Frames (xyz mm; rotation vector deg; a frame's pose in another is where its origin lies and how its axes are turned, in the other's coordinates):
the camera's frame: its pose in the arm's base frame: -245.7 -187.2 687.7 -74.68 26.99 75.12
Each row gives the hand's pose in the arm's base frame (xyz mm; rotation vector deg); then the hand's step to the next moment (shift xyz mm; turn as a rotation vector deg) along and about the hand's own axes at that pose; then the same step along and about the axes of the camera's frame.
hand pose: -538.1 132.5 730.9 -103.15 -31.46 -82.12
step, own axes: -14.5 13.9 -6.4 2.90 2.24 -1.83
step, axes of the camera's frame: 10.4 8.4 -16.3 -2.91 -1.28 -2.58
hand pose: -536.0 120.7 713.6 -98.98 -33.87 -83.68
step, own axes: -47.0 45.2 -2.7 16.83 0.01 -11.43
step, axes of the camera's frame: 46.0 10.2 -45.2 -19.93 -1.52 -3.80
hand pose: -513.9 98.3 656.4 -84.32 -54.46 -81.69
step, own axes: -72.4 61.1 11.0 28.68 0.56 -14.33
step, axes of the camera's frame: 78.5 -15.6 -51.8 -31.36 -5.78 -3.33
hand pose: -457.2 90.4 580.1 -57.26 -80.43 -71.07
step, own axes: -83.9 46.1 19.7 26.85 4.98 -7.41
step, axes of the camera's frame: 91.9 -26.4 -20.2 -26.26 -10.42 1.49
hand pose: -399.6 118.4 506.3 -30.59 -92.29 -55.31
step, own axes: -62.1 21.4 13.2 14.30 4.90 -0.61
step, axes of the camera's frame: 66.5 -8.1 2.1 -12.85 -6.60 4.51
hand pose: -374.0 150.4 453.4 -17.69 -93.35 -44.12
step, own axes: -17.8 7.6 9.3 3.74 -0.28 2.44
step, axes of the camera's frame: 19.7 1.3 8.5 -3.52 0.95 2.59
